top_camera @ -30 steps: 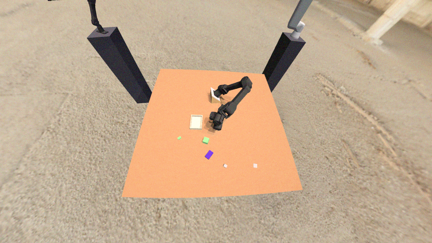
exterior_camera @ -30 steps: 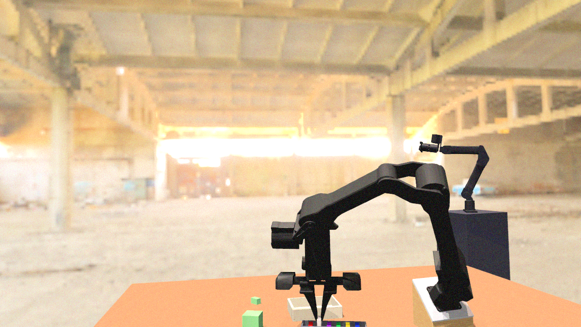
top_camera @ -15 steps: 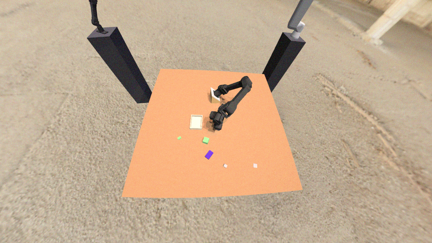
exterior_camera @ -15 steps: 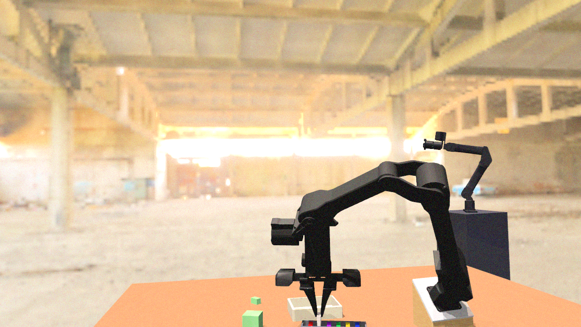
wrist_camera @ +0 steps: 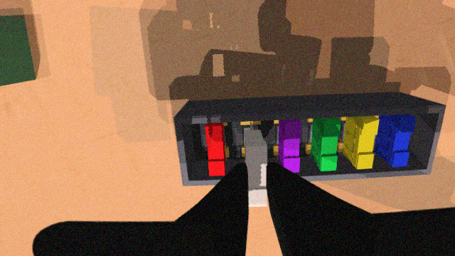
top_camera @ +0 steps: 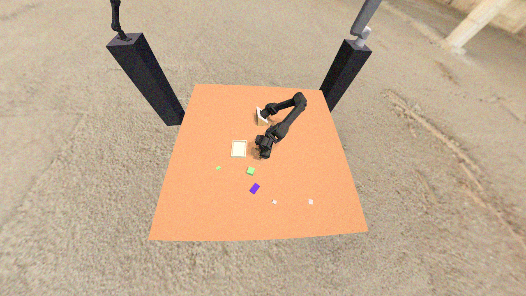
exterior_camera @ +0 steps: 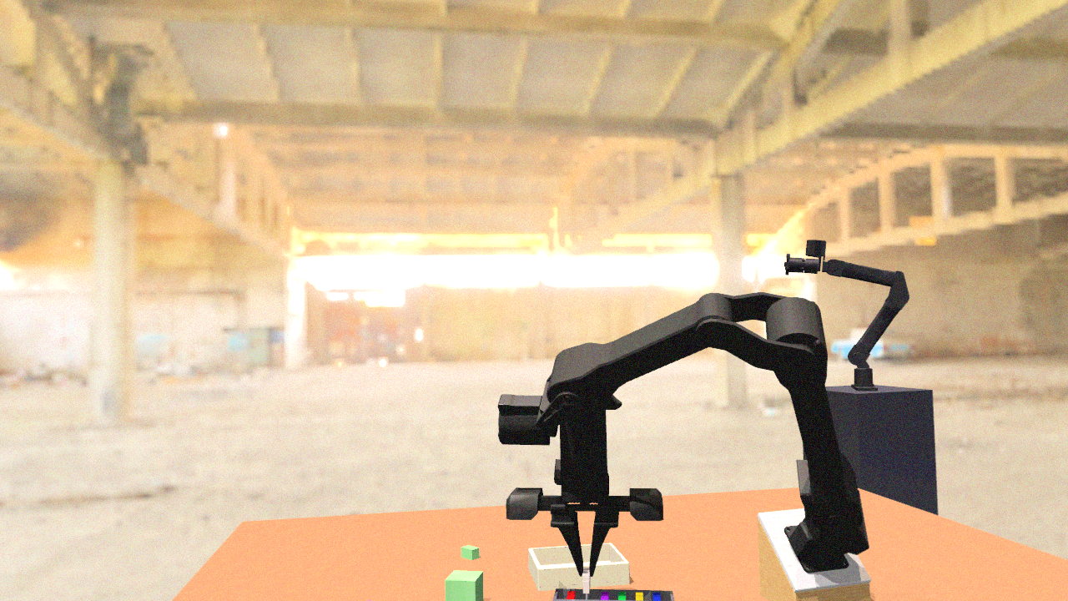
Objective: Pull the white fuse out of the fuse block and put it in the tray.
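My gripper tip is now 50 mm past the cream tray, 190 mm to the left of it and 60 mm above it. From my gripper tip the other things lie so: small green cube 80 mm ahead, 330 mm to the right, 60 mm below; white fuse 10 mm below.
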